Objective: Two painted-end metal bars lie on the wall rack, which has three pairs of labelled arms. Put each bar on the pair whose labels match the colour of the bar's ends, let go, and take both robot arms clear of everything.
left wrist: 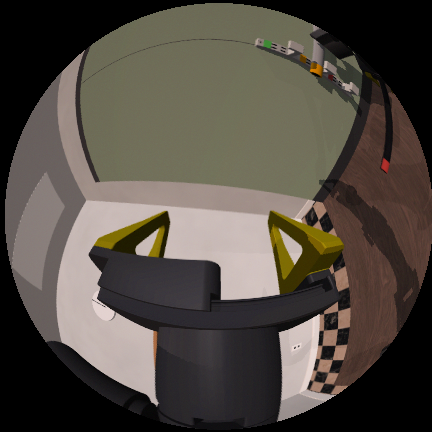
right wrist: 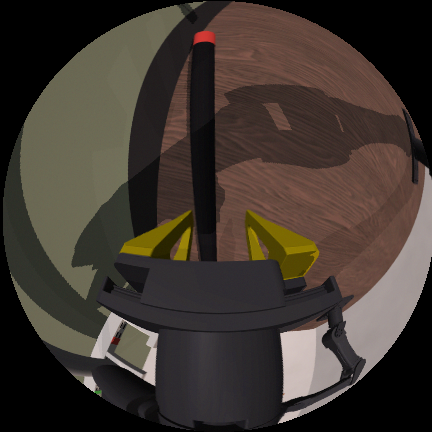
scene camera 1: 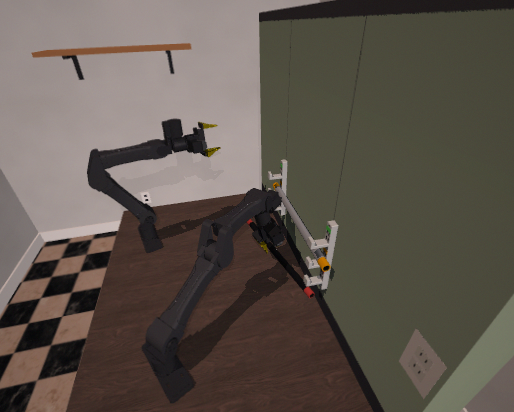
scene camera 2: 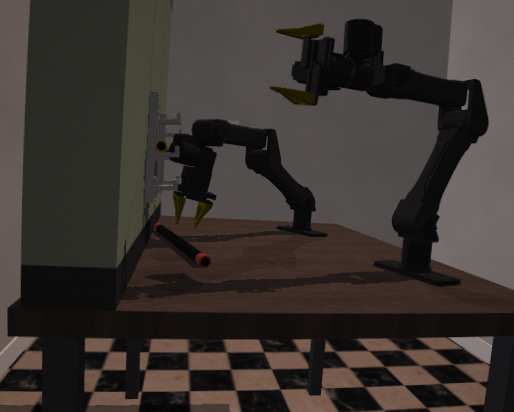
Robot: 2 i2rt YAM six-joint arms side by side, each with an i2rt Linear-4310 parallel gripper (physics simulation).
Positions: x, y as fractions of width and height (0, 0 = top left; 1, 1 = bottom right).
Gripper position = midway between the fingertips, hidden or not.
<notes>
In view: the left gripper (scene camera 2: 0.53, 0.14), the right gripper (scene camera 2: 0.36, 0.55), a black red-ended bar (right wrist: 0.47, 0.33), a green wall (scene camera 1: 0.81, 0.60) and a wall socket plate (scene camera 1: 0.85, 0.89).
The left gripper shows as well in the left wrist view (left wrist: 0.51, 0.50). The right gripper shows as well in the right wrist view (right wrist: 0.51, 0.50). The green wall is seen too in scene camera 2 (scene camera 2: 0.17, 0.19).
</notes>
